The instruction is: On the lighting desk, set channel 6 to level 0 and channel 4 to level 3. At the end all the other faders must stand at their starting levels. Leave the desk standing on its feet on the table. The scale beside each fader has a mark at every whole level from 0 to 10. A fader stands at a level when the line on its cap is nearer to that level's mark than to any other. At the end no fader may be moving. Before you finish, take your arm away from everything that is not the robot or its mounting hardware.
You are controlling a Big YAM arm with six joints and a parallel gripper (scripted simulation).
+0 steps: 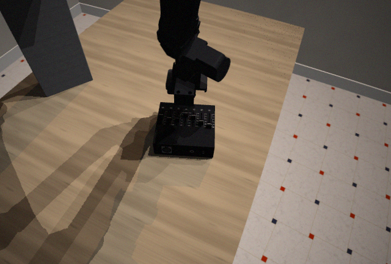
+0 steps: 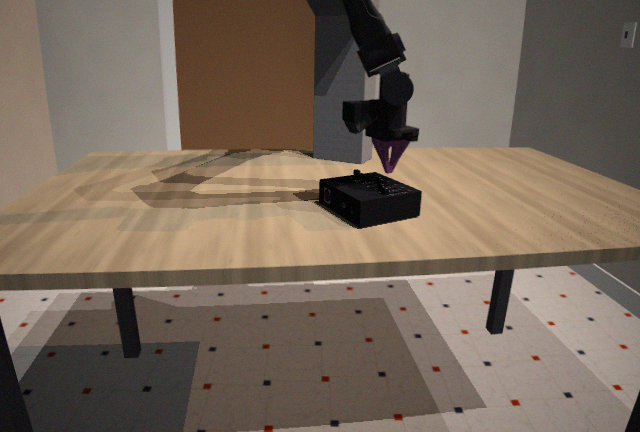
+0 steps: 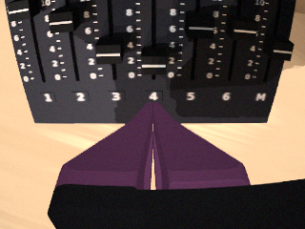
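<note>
The channel 4 cap is 20 mm to the right of my hand and 20 mm below it. Round my hand: channel 5 cap (50 mm to the right, 20 mm below, 10 mm behind); then channel 6 cap (50 mm to the right, 30 mm behind, 20 mm below); then channel 3 cap (30 mm ahead, 20 mm to the right, 20 mm below).
</note>
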